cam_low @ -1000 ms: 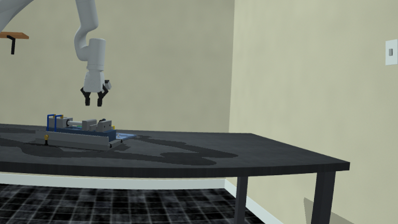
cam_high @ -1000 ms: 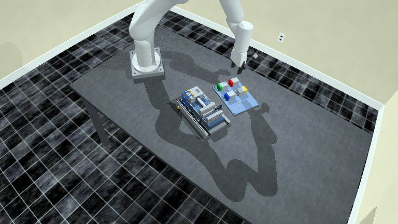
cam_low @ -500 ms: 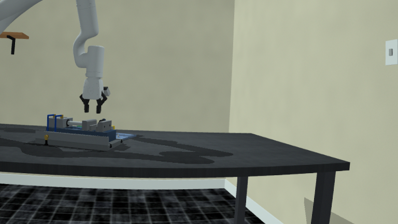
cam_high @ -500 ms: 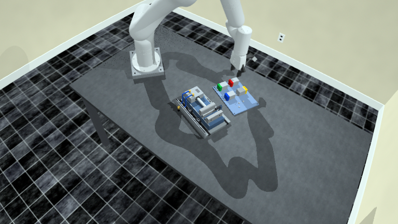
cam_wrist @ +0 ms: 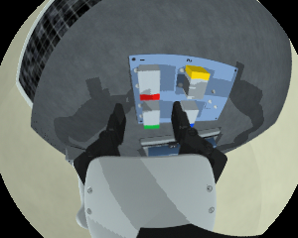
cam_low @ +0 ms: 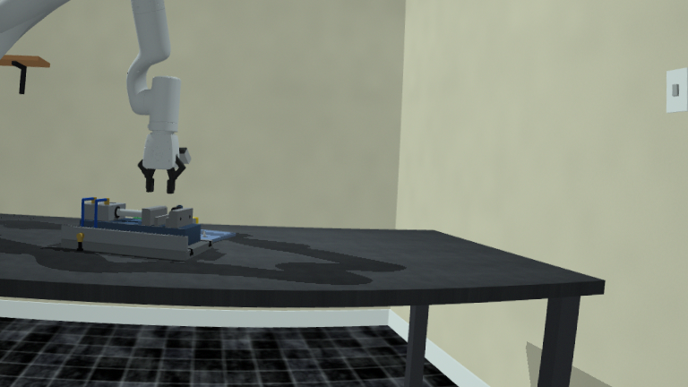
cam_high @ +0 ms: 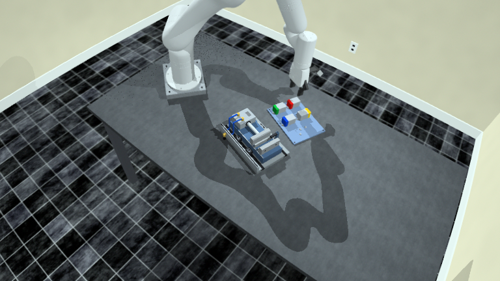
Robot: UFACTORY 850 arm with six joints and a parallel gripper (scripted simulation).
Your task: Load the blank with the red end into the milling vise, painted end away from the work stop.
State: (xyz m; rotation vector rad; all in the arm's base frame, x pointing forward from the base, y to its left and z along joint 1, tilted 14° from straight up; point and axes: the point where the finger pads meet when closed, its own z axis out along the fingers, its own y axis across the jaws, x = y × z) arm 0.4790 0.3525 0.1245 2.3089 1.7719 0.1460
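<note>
Right now my hand is 100 mm above the red-ended blank. Also, from my hand: light blue infeed plate 80 mm ahead, 70 mm to the right, 120 mm below; yellow-ended blank 90 mm ahead, 30 mm to the right, 100 mm below; green-ended blank 20 mm behind, 90 mm to the right, 100 mm below.
</note>
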